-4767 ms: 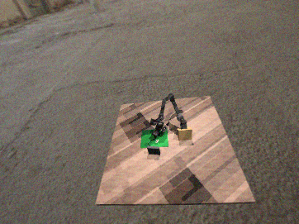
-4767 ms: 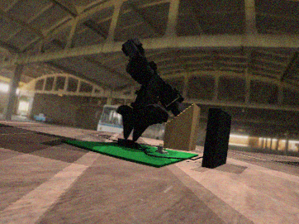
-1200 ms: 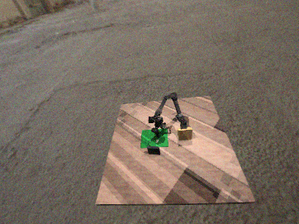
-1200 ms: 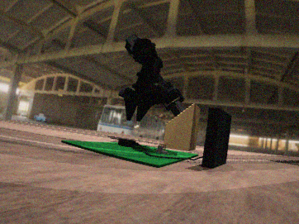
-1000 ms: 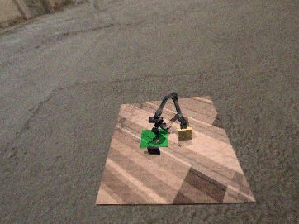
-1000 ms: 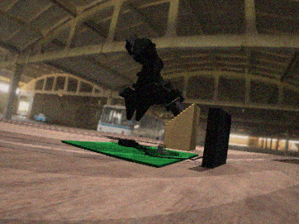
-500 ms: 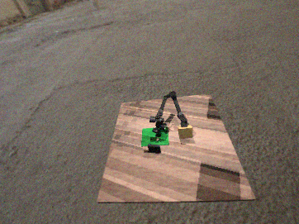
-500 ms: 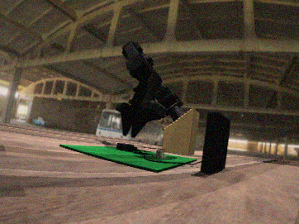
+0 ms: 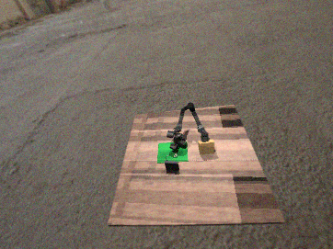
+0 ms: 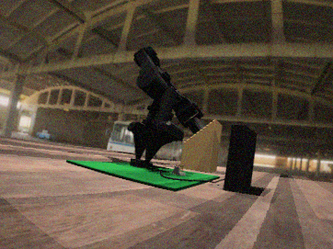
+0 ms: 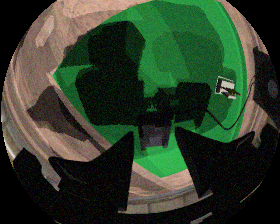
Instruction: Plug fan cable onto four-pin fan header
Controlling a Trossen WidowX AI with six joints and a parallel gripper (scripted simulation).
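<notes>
Now: the black plug 10 mm below my gripper tip and 10 mm ahead of it. Also, from my gripper tip: green board 60 mm to the left, 30 mm below, 30 mm ahead; black fan 240 mm to the left, 40 mm above, 10 mm ahead.
</notes>
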